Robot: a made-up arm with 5 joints. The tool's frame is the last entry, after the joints.
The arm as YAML. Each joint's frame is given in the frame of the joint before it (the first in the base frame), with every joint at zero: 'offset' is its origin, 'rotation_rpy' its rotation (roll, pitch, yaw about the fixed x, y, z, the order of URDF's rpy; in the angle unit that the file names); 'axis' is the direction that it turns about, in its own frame. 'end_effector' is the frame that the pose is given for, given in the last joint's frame.
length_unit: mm
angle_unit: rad
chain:
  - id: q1
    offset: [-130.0, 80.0, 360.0]
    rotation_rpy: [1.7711, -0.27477, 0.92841]
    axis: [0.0, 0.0, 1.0]
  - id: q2
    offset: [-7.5, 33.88, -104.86]
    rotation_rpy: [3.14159, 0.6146, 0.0]
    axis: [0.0, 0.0, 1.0]
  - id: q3
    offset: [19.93, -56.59, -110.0]
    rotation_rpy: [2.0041, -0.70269, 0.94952]
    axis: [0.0, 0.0, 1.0]
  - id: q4
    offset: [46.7, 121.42, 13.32]
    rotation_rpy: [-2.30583, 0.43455, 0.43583]
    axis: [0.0, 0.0, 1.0]
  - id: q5
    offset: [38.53, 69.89, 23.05]
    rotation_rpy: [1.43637, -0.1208, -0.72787]
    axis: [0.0, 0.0, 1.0]
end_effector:
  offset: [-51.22, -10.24, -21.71]
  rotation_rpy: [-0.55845, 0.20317, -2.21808]
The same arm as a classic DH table. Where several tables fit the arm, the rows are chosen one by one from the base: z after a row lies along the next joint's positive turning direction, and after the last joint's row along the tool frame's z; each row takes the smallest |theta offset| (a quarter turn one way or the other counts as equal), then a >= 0, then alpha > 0; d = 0 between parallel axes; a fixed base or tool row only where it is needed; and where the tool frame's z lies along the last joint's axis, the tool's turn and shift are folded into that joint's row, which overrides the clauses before.
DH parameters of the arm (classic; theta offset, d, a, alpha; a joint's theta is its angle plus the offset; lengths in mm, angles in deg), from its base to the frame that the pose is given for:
base (fixed): 56.35 330.2 -5.4 101.04
q1: -73.95 -249.7 -33.9 144.79
q2: -18.95 -84.4 -47.1 108.69
q3: 88.83 91.8 119.6 -127.47
q4: -10.60 97.9 -19.0 82.35
q5: 42.00 -68.6 -47.8 33.84
tool (fixed): -158.76 -37.7 0.0 0.00

